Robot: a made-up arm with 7 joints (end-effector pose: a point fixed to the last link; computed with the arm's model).
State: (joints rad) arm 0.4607 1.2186 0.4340 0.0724 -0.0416 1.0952 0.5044
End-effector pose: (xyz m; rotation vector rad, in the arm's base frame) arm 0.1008 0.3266 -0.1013 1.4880 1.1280 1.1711
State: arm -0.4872 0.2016 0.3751 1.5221 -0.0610 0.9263 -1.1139
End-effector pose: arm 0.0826 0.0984 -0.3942 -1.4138 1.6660 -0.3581
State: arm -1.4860 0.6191 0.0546 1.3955 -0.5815 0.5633 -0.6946
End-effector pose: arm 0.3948 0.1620 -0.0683 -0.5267 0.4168 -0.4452
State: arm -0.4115 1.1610 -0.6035 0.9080 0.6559 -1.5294 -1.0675
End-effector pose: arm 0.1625 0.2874 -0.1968 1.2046 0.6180 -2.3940
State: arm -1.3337 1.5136 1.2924 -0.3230 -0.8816 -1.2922 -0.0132
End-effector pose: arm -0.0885 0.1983 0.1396 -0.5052 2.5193 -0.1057
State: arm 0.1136 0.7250 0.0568 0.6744 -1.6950 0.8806 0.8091
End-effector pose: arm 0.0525 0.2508 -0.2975 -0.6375 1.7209 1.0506
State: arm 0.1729 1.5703 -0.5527 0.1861 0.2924 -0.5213 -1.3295
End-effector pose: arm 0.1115 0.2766 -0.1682 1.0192 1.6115 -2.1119
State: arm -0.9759 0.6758 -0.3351 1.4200 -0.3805 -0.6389 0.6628
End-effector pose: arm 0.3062 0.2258 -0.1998 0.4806 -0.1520 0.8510
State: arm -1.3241 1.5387 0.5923 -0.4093 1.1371 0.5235 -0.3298
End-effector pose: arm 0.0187 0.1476 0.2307 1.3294 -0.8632 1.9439
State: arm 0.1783 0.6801 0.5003 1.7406 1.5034 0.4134 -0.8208
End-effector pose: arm -0.1804 0.2837 -0.2681 0.1853 2.9901 -0.5379
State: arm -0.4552 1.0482 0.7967 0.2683 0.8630 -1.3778 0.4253
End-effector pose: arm 0.1870 0.2844 0.0138 1.6893 -1.3415 -0.0081
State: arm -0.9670 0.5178 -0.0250 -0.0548 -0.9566 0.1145 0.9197
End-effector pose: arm 0.3140 0.0563 0.0033 -0.5983 -0.2911 0.4042
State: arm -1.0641 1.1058 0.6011 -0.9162 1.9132 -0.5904 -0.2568
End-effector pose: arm 0.0894 0.0826 0.1355 -2.3536 0.5657 -1.5443
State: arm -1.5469 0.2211 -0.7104 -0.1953 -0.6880 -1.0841 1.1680
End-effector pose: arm 0.1944 -0.1313 0.0858 -1.5239 -0.9934 -0.5214
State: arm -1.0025 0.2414 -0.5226 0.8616 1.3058 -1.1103 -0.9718
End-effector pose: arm 0.3191 -0.0374 -0.2098 1.9899 -0.1450 -2.1757
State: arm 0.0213 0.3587 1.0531 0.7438 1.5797 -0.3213 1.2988
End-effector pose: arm 0.0025 0.2841 -0.3008 1.9168 0.1176 0.9810
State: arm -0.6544 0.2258 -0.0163 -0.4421 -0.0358 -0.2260 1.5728
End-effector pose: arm 0.2424 0.0193 -0.0350 -0.7129 -0.8826 1.1875
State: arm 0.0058 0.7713 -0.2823 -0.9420 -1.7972 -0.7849 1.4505
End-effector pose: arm 0.1312 0.0597 -0.0823 -1.4220 0.6511 0.7996
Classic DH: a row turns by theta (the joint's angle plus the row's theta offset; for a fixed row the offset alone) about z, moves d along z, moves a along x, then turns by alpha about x. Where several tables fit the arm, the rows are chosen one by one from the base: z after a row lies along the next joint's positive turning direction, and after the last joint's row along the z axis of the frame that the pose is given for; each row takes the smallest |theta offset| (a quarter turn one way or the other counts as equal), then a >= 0, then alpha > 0; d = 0 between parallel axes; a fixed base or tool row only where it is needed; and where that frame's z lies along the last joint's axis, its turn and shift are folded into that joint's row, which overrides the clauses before.
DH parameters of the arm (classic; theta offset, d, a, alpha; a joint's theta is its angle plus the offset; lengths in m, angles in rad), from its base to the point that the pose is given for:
base (fixed): -0.071 0 0 -1.3004
joint 1: -1.3111 0.0235 -0.0088 -1.5708
joint 2: 1.2915 0.0005 -0.009 1.5708
joint 3: 1.5708 -0.2076 0.0117 -1.5708
joint 4: 1.5708 0.003 0.0138 1.5708
joint 5: 0 0.1769 -0.0002 -1.5708
joint 6: -1.5708 0 0.0342 1.5708
joint 7: 0 -0.0006 0 0

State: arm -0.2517 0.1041 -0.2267 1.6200 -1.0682 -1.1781 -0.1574
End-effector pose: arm 0.0149 0.0999 -0.3948 -0.0594 0.3686 0.6321
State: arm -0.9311 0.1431 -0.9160 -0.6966 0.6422 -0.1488 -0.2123
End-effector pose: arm 0.1210 -0.1279 -0.0187 0.6254 -1.6438 -1.0019
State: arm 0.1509 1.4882 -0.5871 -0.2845 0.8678 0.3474 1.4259
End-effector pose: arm 0.1217 0.1930 -0.1786 1.7512 -1.1150 0.0190
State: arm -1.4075 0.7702 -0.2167 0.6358 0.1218 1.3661 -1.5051
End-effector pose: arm 0.3633 0.1518 0.0331 -0.1211 0.9576 -0.7283
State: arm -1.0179 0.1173 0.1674 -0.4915 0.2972 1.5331 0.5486
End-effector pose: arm 0.2614 0.0302 0.0105 0.1784 0.2521 0.7842
